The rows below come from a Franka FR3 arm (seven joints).
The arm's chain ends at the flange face. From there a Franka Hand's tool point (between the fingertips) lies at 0.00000 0.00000 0.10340 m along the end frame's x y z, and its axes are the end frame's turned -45 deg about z.
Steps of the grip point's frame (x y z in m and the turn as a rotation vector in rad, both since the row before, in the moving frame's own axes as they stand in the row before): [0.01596, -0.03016, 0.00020, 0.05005, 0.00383, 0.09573]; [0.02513, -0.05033, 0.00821, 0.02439, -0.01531, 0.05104]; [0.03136, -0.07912, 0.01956, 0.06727, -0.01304, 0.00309]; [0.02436, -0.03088, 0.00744, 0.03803, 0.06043, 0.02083]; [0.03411, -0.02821, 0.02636, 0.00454, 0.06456, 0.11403]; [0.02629, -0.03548, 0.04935, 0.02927, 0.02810, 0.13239]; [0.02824, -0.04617, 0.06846, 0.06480, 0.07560, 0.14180]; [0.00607, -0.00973, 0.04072, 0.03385, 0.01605, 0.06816]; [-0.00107, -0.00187, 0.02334, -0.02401, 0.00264, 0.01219]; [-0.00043, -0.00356, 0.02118, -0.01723, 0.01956, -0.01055]
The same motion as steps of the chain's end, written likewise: [-0.00686, -0.02852, 0.00033, 0.03810, -0.03268, 0.09573]; [-0.01494, -0.05262, 0.00825, 0.00642, -0.02807, 0.05104]; [-0.02791, -0.07415, 0.01980, 0.03835, -0.05679, 0.00309]; [-0.00632, -0.03189, 0.00770, 0.06962, 0.01584, 0.02083]; [-0.00049, -0.03928, 0.02658, 0.04886, 0.04244, 0.11403]; [-0.00669, -0.03949, 0.04943, 0.04057, -0.00083, 0.13239]; [-0.01419, -0.04246, 0.06897, 0.09928, 0.00764, 0.14180]; [-0.00141, -0.00748, 0.04079, 0.03528, -0.01259, 0.06816]; [-0.00402, -0.00214, 0.02337, -0.01511, 0.01884, 0.01219]; [-0.00551, -0.00203, 0.02122, 0.00165, 0.02601, -0.01055]
